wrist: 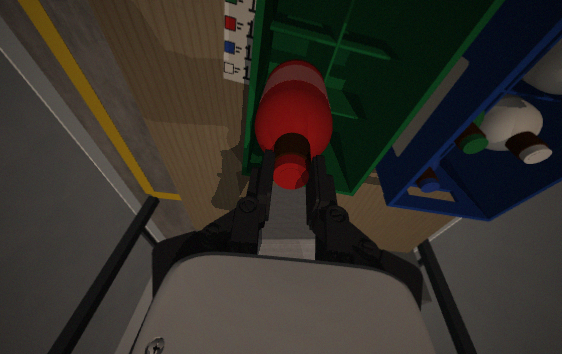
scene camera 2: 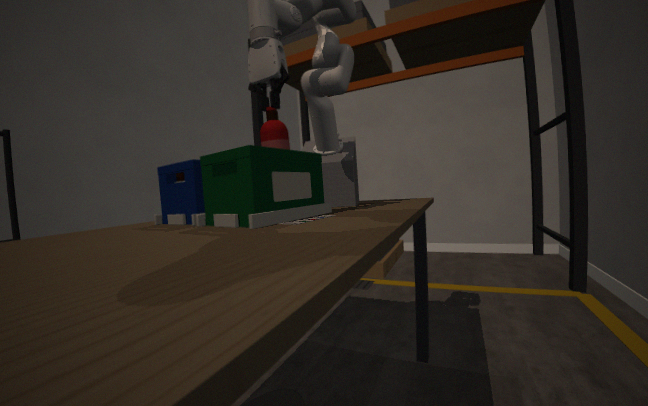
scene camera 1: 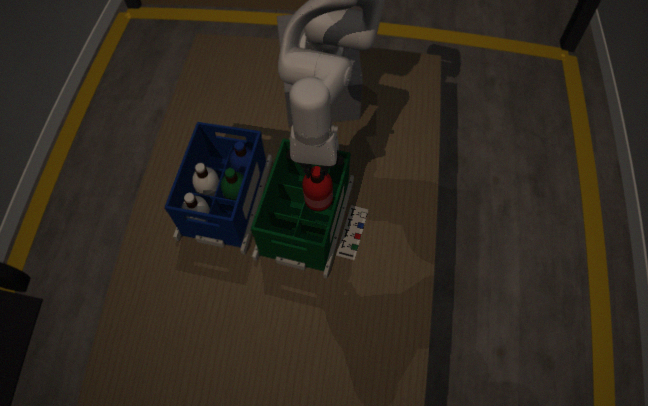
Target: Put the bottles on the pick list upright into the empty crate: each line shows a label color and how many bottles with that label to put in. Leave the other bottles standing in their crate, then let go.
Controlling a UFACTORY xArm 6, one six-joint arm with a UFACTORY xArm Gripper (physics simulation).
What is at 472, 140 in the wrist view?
A green bottle.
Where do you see a red bottle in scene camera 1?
318, 194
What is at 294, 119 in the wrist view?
A red bottle.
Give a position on a red bottle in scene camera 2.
273, 133
